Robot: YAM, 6 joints.
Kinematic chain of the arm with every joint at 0, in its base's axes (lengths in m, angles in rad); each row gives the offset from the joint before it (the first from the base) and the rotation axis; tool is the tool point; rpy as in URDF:
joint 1: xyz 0 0 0.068 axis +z
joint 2: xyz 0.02 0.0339 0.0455 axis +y
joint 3: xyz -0.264 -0.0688 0 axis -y
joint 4: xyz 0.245 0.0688 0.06 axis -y
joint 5: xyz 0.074 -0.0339 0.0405 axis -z
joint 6: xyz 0.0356 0 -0.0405 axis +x
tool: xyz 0 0 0 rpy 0 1.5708 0
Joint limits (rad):
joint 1: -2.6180..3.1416
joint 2: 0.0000..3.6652
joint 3: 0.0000..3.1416
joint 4: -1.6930..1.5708
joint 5: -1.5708..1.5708
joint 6: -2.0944..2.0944
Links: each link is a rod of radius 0.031 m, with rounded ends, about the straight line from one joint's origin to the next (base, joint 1, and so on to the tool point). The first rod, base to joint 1, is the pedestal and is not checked.
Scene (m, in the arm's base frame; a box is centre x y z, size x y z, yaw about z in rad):
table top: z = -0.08
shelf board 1: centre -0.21 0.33 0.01 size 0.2 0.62 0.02 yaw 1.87
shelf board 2: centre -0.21 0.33 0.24 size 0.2 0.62 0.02 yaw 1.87
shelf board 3: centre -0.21 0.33 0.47 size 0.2 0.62 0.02 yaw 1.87
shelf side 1: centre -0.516 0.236 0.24 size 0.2 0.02 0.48 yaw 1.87
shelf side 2: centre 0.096 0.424 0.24 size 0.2 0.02 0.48 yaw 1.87
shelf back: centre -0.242 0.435 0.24 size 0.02 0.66 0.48 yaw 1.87
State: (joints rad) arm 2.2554 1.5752 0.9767 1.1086 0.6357 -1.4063
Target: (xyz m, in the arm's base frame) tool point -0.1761 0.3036 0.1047
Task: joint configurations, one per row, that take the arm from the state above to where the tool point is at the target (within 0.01 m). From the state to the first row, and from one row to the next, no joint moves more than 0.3 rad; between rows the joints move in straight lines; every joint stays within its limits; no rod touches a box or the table.
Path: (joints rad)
1: 2.3742 1.3730 0.8094 1.1613 0.6425 -1.4063
2: 2.4930 1.1708 0.6421 1.2140 0.6493 -1.4063
3: 2.6117 0.9686 0.4748 1.2666 0.6561 -1.4063
4: 2.5024 1.2611 0.2852 1.1802 0.6765 -1.4063
5: 2.3931 1.5536 0.0957 1.0938 0.6970 -1.4063
6: 2.3143 1.6990 0.2963 1.0578 0.6766 -1.4063
7: 2.2355 1.8443 0.4970 1.0218 0.6562 -1.4063
8: 2.1567 1.9897 0.6976 0.9859 0.6357 -1.4063

